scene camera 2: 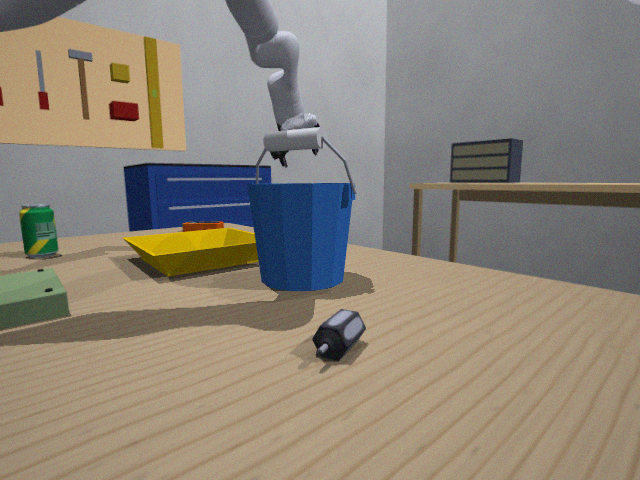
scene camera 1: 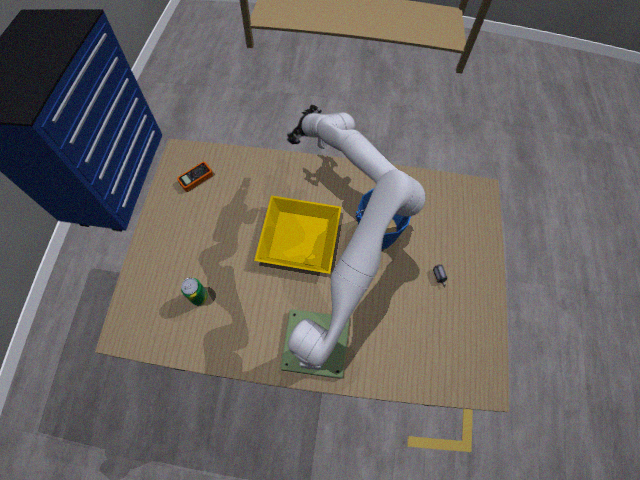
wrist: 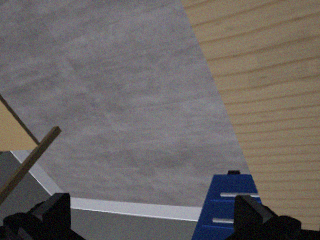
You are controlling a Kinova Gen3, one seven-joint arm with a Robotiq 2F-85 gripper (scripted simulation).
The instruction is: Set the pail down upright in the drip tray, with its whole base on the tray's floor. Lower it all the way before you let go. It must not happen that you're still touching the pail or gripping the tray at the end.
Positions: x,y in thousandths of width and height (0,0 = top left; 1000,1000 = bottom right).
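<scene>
I can see a yellow drip tray in scene camera 2 (280,528). The tray appears in scene camera 1 (470,489) too, whereas in the wrist view it is out of frame.
</scene>
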